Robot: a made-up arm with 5 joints. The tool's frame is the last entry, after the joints.
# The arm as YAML. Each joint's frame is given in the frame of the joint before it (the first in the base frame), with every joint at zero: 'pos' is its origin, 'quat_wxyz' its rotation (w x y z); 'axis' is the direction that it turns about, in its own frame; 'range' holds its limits. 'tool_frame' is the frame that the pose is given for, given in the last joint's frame.
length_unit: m
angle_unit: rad
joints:
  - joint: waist
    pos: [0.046, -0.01, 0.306]
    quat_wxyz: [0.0, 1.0, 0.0, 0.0]
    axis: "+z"
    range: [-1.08, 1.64]
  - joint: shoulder
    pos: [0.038, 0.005, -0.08]
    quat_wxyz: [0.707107, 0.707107, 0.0, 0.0]
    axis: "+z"
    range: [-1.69, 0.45]
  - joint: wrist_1
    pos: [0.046, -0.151, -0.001]
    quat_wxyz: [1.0, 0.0, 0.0, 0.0]
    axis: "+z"
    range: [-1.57, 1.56]
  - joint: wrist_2
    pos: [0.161, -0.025, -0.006]
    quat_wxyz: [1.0, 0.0, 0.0, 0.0]
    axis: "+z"
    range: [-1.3, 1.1]
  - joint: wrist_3
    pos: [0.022, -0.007, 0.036]
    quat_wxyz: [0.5, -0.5, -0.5, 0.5]
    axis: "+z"
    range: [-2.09, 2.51]
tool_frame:
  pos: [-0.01, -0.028, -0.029]
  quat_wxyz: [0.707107, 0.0, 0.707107, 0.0]
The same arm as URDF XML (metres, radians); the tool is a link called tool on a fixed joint. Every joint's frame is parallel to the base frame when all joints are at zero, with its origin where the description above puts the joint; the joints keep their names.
<robot name="arm">
  <joint name="tool_joint" type="fixed">
    <parent link="link5"/>
    <child link="tool"/>
    <origin xyz="0.0290 0.0280 0.0100" rpy="3.1416 0.0000 0.0000"/>
  </joint>
  <joint name="wrist_3" type="revolute">
    <parent link="link4"/>
    <child link="link5"/>
    <origin xyz="0.0220 0.0360 0.0070"/>
    <axis xyz="-1 0 0"/>
    <limit lower="-2.0900" upper="2.5100"/>
  </joint>
  <joint name="wrist_2" type="revolute">
    <parent link="link3"/>
    <child link="link4"/>
    <origin xyz="0.1610 -0.0060 0.0250"/>
    <axis xyz="0 1 0"/>
    <limit lower="-1.3000" upper="1.1000"/>
  </joint>
  <joint name="wrist_1" type="revolute">
    <parent link="link2"/>
    <child link="link3"/>
    <origin xyz="0.0460 -0.0010 0.1510"/>
    <axis xyz="0 1 0"/>
    <limit lower="-1.5700" upper="1.5600"/>
  </joint>
  <joint name="shoulder" type="revolute">
    <parent link="link1"/>
    <child link="link2"/>
    <origin xyz="0.0380 -0.0050 0.0800"/>
    <axis xyz="0 1 0"/>
    <limit lower="-1.6900" upper="0.4500"/>
  </joint>
  <joint name="waist" type="revolute">
    <parent link="base_link"/>
    <child link="link1"/>
    <origin xyz="0.0460 -0.0100 0.3060"/>
    <axis xyz="0 0 -1"/>
    <limit lower="-1.0800" upper="1.6400"/>
  </joint>
  <link name="base_link"/>
  <link name="link1"/>
  <link name="link2"/>
  <link name="link3"/>
  <link name="link4"/>
  <link name="link5"/>
  <link name="tool"/>
</robot>

